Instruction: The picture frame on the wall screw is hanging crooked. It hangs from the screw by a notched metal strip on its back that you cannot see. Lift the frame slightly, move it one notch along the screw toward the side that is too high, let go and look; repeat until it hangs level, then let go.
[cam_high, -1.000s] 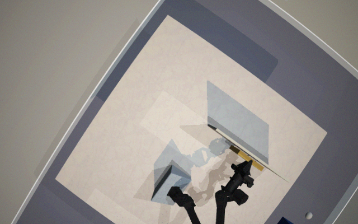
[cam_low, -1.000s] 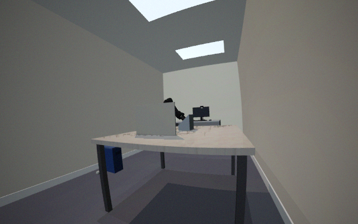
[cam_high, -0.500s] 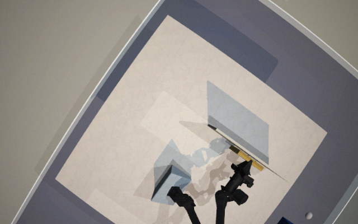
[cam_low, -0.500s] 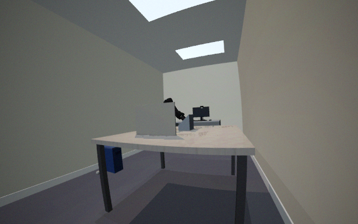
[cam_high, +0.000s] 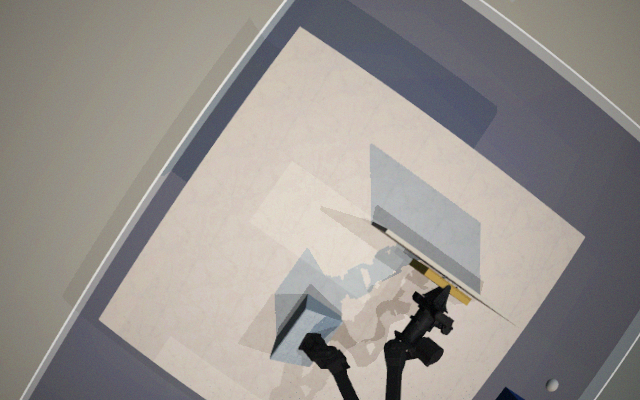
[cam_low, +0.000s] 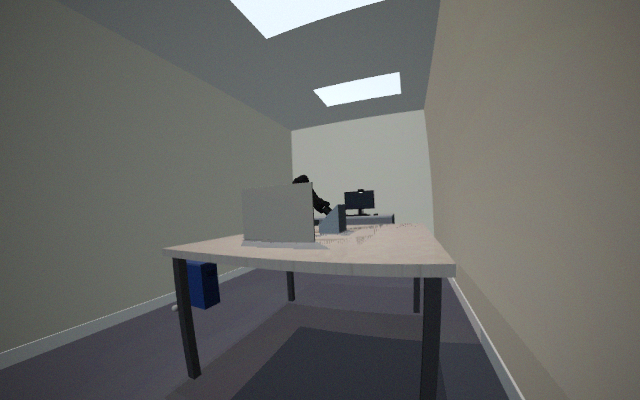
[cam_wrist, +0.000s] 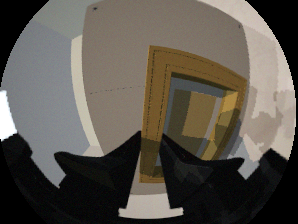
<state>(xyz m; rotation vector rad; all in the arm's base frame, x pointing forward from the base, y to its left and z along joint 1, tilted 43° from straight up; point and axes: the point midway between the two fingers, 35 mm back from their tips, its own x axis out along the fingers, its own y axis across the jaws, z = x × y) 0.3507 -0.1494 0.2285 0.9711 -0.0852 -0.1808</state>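
My gripper tip is now 50 mm above the picture frame and 10 mm to the right of it. The rest, counted from my gripper tip: upright wall panel 70 mm below, 20 mm to the left, 20 mm ahead.
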